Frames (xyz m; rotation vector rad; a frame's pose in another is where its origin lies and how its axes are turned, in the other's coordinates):
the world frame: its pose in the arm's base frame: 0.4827 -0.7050 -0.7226 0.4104 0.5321 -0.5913
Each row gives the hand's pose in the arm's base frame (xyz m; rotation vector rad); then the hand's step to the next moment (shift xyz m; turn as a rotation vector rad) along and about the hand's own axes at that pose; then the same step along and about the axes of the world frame.
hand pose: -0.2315 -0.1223 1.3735 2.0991 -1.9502 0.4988
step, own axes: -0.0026 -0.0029 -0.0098 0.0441 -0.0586 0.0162
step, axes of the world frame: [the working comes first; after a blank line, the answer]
step, axes of the arm's base frame: 0.0019 0.0065 0.0081 0.0621 -0.0417 0.0063

-0.0060 0.0078 0.0038 0.0574 0.0081 0.0478
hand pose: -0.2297 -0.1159 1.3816 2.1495 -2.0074 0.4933
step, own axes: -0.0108 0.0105 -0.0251 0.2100 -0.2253 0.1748
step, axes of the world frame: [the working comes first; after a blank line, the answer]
step, axes of the arm's base frame: -0.0142 0.0176 0.0186 0.2554 -0.2361 -0.0668

-0.0280 0.0085 0.0008 0.3160 -0.0353 0.1560
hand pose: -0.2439 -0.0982 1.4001 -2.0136 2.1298 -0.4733
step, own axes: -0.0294 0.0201 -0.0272 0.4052 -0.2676 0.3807
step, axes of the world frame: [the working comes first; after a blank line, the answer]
step, axes of the arm's base frame: -0.0259 0.0329 0.0158 0.3506 -0.4543 -0.2269

-0.0410 0.0123 -0.0132 0.5656 -0.1755 0.1732
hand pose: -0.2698 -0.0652 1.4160 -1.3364 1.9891 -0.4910
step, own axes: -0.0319 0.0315 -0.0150 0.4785 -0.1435 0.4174
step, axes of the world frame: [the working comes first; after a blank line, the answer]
step, axes of the arm's base frame: -0.0238 0.0409 0.0008 0.2777 -0.4692 -0.3556

-0.0341 0.0165 -0.0283 0.5948 -0.2590 0.0536
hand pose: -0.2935 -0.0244 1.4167 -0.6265 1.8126 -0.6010
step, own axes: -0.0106 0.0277 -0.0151 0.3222 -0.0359 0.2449
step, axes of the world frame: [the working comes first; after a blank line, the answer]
step, axes of the arm's base frame: -0.0149 0.0290 -0.0067 0.1448 -0.2677 -0.2692

-0.0186 0.0114 -0.0252 0.3680 -0.1701 -0.0265
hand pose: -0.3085 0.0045 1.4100 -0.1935 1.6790 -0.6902
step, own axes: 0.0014 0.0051 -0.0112 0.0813 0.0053 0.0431
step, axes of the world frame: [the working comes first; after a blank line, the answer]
step, axes of the arm's base frame: -0.0096 0.0072 -0.0031 0.0225 -0.0497 -0.0743

-0.0079 -0.0012 -0.0094 0.0793 -0.0395 -0.0256
